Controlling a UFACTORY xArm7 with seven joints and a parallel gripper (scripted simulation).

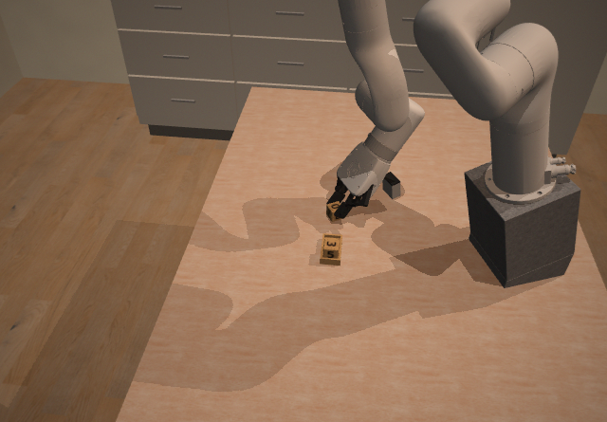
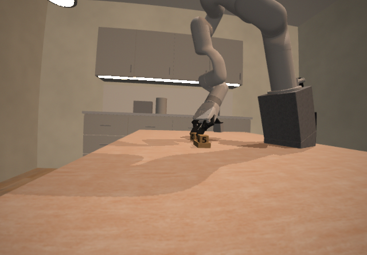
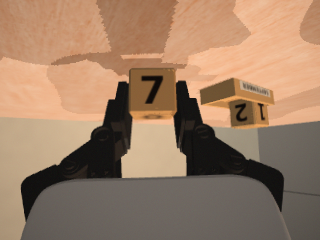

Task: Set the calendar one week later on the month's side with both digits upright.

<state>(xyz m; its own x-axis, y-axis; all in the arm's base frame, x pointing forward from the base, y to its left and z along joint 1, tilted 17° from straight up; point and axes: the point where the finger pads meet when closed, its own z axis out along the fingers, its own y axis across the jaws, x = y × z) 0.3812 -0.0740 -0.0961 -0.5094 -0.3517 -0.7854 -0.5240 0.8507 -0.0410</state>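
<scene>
Now: hand 2 cm above the wooden cube, 1 cm to the right of it and 1 cm short of it.
</scene>
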